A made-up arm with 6 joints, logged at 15 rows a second.
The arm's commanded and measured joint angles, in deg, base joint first. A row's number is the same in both.
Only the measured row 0 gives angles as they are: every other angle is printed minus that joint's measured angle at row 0.
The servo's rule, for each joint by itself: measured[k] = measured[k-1] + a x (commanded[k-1-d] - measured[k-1]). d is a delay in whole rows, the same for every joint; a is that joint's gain. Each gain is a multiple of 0.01, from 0.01 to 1. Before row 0 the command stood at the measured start. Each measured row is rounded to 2 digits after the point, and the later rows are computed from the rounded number. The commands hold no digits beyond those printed.
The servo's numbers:
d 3
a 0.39 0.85 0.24 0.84 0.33 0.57
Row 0, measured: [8.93, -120.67, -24.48, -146.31, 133.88, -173.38]
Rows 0 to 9, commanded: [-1.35, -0.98, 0.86, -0.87, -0.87, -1.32]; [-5.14, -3.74, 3.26, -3.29, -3.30, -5.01]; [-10.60, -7.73, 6.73, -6.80, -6.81, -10.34]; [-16.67, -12.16, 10.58, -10.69, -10.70, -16.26]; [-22.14, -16.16, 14.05, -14.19, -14.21, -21.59]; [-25.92, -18.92, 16.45, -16.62, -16.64, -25.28]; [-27.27, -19.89, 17.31, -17.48, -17.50, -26.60]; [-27.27, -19.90, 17.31, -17.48, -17.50, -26.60]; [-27.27, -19.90, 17.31, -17.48, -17.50, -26.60]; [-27.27, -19.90, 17.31, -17.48, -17.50, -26.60]
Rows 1 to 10, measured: [0.00, 0.00, 0.00, 0.00, 0.00, 0.00]; [0.00, 0.00, 0.00, 0.00, 0.00, 0.00]; [0.00, 0.00, 0.00, 0.00, 0.00, 0.00]; [-0.53, -0.83, 0.21, -0.73, -0.29, -0.75]; [-2.33, -3.30, 0.94, -2.88, -1.28, -3.18]; [-5.56, -7.07, 2.33, -6.17, -3.10, -7.26]; [-9.89, -11.40, 4.31, -9.97, -5.61, -12.39]; [-14.67, -15.45, 6.65, -13.51, -8.45, -17.63]; [-19.06, -18.40, 9.00, -16.12, -11.15, -21.99]; [-22.26, -19.67, 10.99, -17.26, -13.25, -24.62]
